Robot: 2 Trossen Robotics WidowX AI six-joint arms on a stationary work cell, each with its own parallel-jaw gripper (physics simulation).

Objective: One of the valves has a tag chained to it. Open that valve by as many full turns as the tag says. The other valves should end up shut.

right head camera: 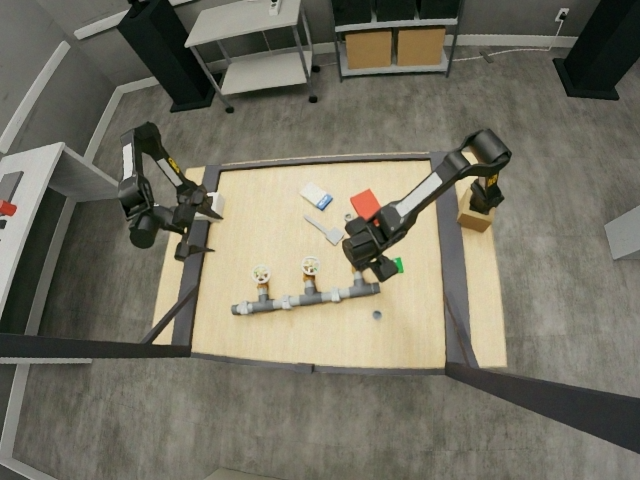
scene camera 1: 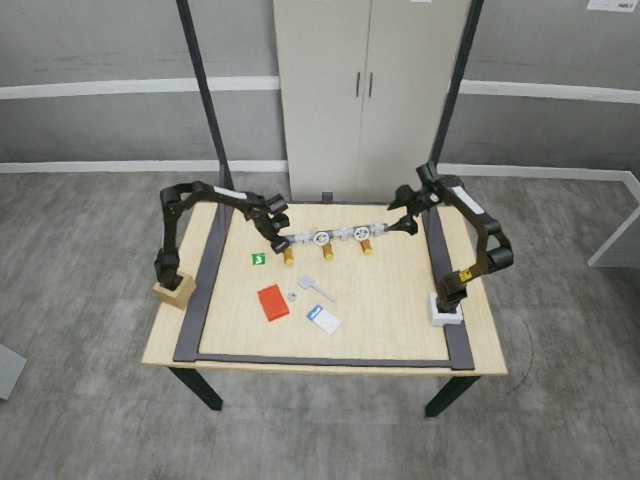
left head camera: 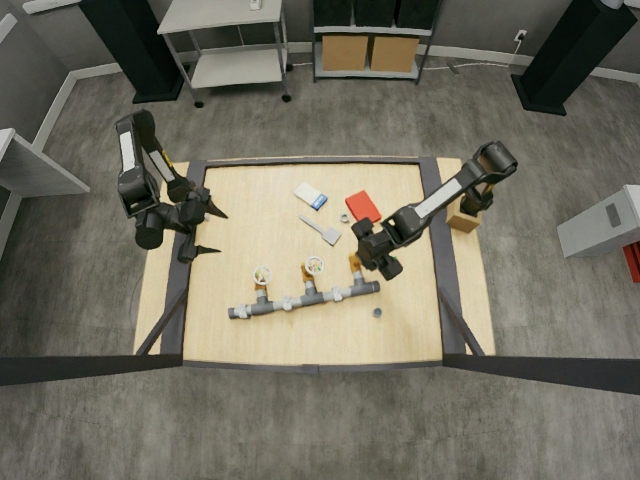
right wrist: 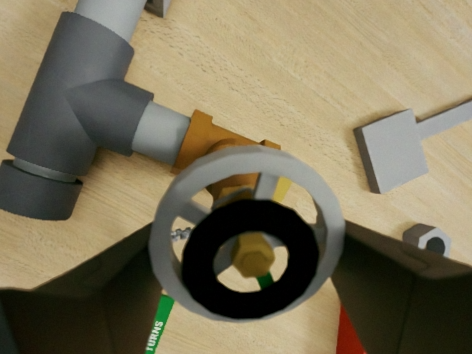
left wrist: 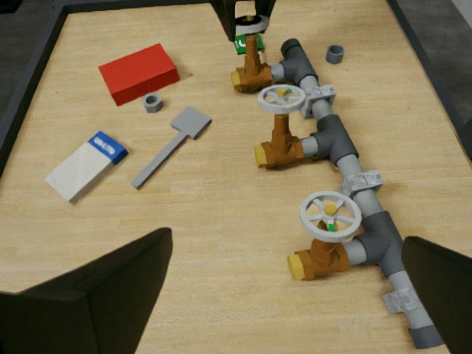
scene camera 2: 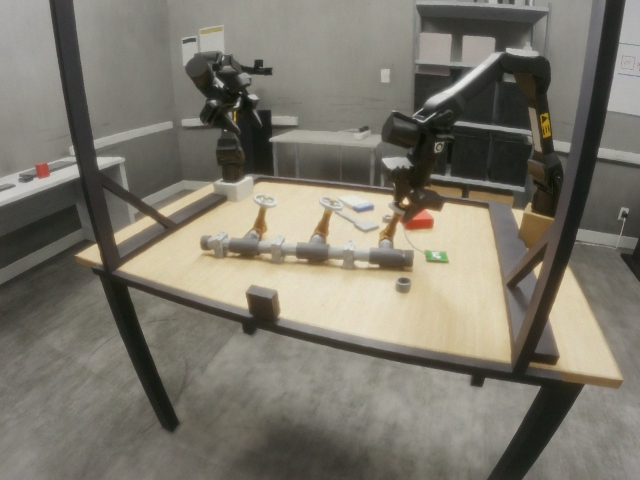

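The tagged valve is at the right end of the pipe in scene camera 2. A chain shows through its grey handwheel. The green tag lies on the table and reads 3; "TURNS" shows in the right wrist view. My right gripper points down, shut on that handwheel's rim from two sides. The middle valve and the far valve stand untouched. My left gripper is open and empty, high at the table's side.
The grey pipe runs across the table under the valves. A red box, a nut, a grey spatula-like tool and a white-blue box lie behind the valves. A small grey ring-shaped fitting lies in front.
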